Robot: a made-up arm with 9 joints. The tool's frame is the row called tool.
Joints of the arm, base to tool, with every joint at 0 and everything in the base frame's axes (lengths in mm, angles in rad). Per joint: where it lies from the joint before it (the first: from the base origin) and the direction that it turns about. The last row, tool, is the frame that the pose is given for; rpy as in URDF.
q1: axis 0 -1 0 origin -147.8 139.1 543.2
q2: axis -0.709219 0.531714 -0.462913 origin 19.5 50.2 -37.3
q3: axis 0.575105 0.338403 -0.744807 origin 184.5 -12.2 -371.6
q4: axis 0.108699 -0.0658 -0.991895 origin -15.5 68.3 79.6
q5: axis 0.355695 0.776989 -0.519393 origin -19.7 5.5 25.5
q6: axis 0 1 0 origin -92.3 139.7 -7.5
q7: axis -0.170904 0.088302 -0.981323 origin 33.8 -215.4 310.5
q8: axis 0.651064 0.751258 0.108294 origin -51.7 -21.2 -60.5
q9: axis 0.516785 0.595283 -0.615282 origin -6.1 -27.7 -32
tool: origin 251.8 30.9 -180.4 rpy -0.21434 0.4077 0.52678
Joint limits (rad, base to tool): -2.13..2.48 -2.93..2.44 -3..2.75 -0.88..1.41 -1.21..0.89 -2.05..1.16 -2.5..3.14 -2.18..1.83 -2.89..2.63
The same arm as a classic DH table. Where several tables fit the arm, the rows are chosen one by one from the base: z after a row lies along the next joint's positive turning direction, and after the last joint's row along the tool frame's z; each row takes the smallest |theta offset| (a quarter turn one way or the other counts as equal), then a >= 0, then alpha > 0; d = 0 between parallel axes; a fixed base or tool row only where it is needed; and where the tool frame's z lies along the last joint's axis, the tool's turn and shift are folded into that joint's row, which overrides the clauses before.
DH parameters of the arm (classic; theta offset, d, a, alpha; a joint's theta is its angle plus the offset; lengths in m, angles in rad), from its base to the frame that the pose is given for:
base (fixed): 0.0000 0.5432 -0.1478 1.5708
q1: -0.9925 -0.1868 0.0419 2.1314
q2: 1.2361 -0.0049 0.1695 1.4537
q3: -1.1470 0.4339 -0.0534 -0.6777
q4: -0.5477 -0.1537 -0.0170 1.0441
q5: -0.5759 -0.0757 -0.0804 0.6809
q6: 0.7729 0.0087 -0.0200 -1.4824
q7: 0.6816 -0.2537 -0.0144 1.7226
q8: -0.1913 -0.1054 0.0135 -0.7713
q9: -0.0766 0.2929 0.1673 1.7811
tool (fixed): 1.2524 -0.0403 0.0000 0.0000
Joint limits (rad, base to tool): -2.1300..2.4800 -2.9300..2.4400 -3.0000..2.7500 -0.8800..1.4100 -1.2100..0.8900 -2.0500..1.1600 -2.5000..3.1400 -2.1800..1.8300 -2.8900..2.6300

